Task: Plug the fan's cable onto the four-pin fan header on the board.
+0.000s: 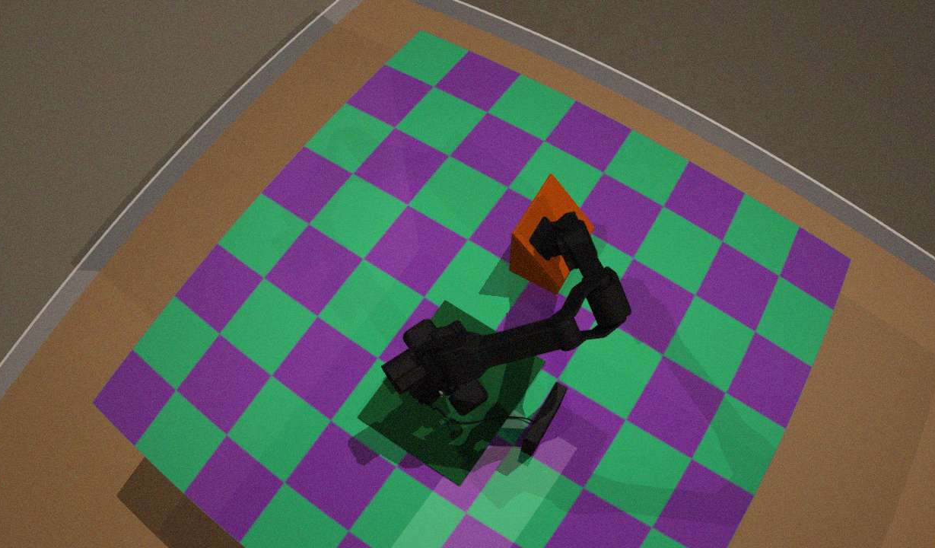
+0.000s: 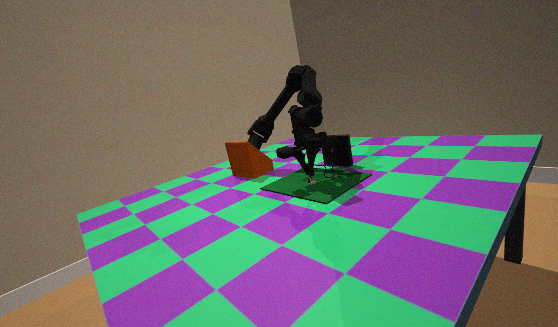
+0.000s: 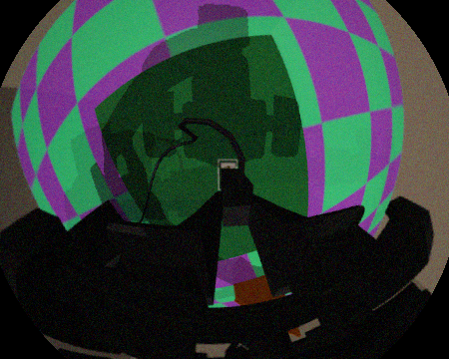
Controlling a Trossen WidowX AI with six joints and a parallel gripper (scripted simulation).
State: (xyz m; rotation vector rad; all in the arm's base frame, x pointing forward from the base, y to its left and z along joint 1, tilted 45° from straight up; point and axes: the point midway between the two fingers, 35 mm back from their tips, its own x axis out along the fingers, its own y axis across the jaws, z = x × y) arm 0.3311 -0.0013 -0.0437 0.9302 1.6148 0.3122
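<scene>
Now: gripper tip 1 cm below the black plug and 1 cm short of it. Round my gripper tip: white four-pin header (4 cm below, 1 cm ahead); black fan (19 cm to the left, 2 cm behind, 2 cm above); dark green board (6 cm below, 1 cm to the left).
</scene>
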